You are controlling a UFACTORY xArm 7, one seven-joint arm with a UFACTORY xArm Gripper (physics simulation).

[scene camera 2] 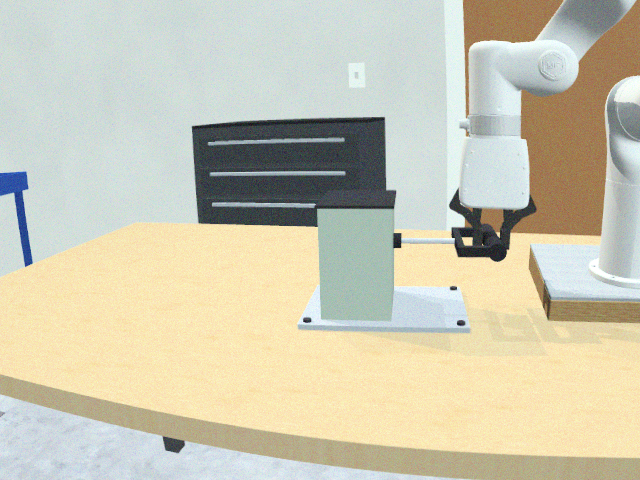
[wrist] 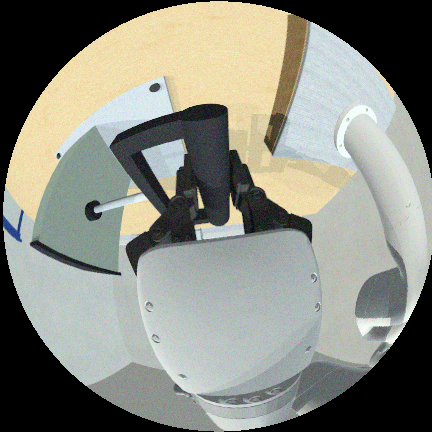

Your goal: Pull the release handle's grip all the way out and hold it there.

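The release handle's black grip (scene camera 2: 495,244) (wrist: 210,155) is a round bar on a black frame (scene camera 2: 473,251) (wrist: 145,131). A pale rod (scene camera 2: 429,240) (wrist: 119,202) joins the frame to the black collar (scene camera 2: 397,240) (wrist: 93,210) on the side of the pale green box (scene camera 2: 356,263) (wrist: 82,185). A length of rod shows between collar and frame. My gripper (scene camera 2: 492,238) (wrist: 210,163) points down and is shut on the grip, with one finger on each side of the bar. In scene camera 2 the grip hides part of the fingers.
The box stands on a pale base plate (scene camera 2: 426,310) (wrist: 142,100) with dark bolts, on the wooden table (scene camera 2: 206,320) (wrist: 220,55). The arm's mounting board (scene camera 2: 568,279) (wrist: 320,85) lies to the right of the handle in scene camera 2. A dark drawer cabinet (scene camera 2: 289,157) stands behind the table.
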